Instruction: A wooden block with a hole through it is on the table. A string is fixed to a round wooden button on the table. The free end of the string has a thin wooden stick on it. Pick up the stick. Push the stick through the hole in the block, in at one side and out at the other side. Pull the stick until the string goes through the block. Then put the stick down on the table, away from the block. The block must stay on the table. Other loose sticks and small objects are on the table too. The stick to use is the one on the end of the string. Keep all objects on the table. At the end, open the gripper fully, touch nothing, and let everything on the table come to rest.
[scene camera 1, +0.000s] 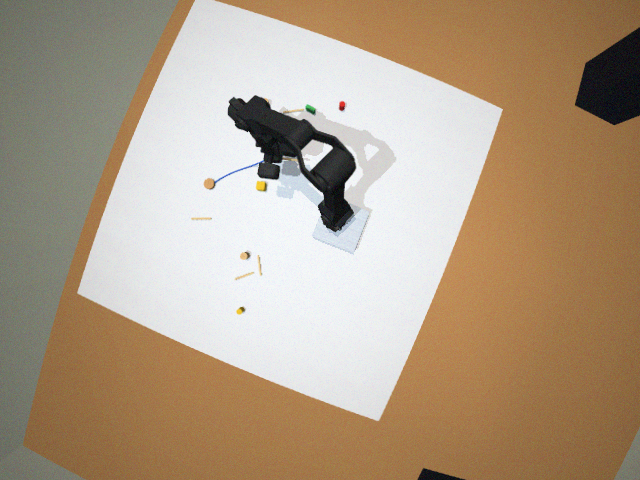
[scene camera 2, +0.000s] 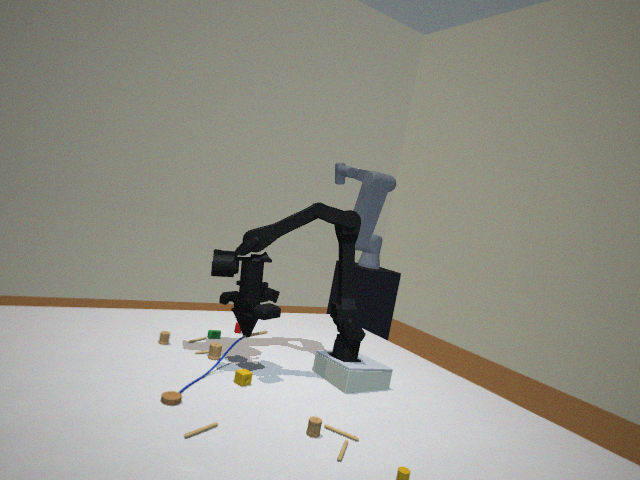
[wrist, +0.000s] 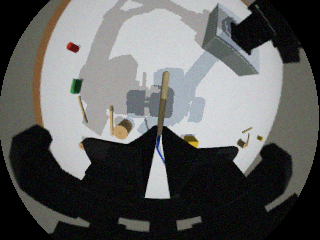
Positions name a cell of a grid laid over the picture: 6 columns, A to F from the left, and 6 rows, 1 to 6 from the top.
My gripper shows in scene camera 1 (C2), in scene camera 2 (C5) and in the wrist view (C4).
